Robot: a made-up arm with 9 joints. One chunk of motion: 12 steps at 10 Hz.
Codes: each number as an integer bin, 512 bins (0 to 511) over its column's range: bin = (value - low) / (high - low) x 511, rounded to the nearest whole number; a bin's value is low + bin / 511 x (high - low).
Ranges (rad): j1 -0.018..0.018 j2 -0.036..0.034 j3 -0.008..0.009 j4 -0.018..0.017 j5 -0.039..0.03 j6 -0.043..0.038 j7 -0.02..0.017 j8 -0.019..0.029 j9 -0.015..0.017
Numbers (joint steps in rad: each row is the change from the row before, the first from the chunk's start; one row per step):
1: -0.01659 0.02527 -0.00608 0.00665 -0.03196 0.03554 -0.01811 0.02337 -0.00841
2: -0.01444 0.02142 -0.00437 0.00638 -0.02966 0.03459 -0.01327 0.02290 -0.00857
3: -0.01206 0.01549 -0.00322 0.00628 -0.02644 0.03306 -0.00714 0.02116 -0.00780
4: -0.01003 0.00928 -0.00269 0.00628 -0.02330 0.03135 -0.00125 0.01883 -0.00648
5: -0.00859 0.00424 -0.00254 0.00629 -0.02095 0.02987 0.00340 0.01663 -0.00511
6: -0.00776 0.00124 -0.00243 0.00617 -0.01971 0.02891 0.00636 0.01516 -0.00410
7: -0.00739 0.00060 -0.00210 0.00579 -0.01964 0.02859 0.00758 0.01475 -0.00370
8: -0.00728 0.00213 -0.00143 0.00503 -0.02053 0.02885 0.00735 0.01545 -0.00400
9: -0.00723 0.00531 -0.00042 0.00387 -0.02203 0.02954 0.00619 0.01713 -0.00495
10: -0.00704 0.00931 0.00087 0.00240 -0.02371 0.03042 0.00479 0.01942 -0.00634
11: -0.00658 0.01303 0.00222 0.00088 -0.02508 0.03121 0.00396 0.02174 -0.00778
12: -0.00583 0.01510 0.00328 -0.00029 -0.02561 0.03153 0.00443 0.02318 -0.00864
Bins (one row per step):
1: 20 447 58 360 52 495 26 451 105
2: 51 419 109 356 69 489 93 446 103
3: 84 376 144 354 93 480 178 428 115
4: 113 331 160 354 116 469 259 403 136
5: 134 294 164 355 134 460 323 379 158
6: 145 272 167 353 143 454 364 364 174
7: 151 267 177 347 143 452 381 359 180
8: 152 278 197 336 137 453 378 367 176
9: 153 302 228 319 126 458 362 385 160
10: 156 331 267 298 113 463 342 409 138
11: 162 358 307 276 103 468 331 434 115
12: 173 373 339 259 99 470 337 449 102

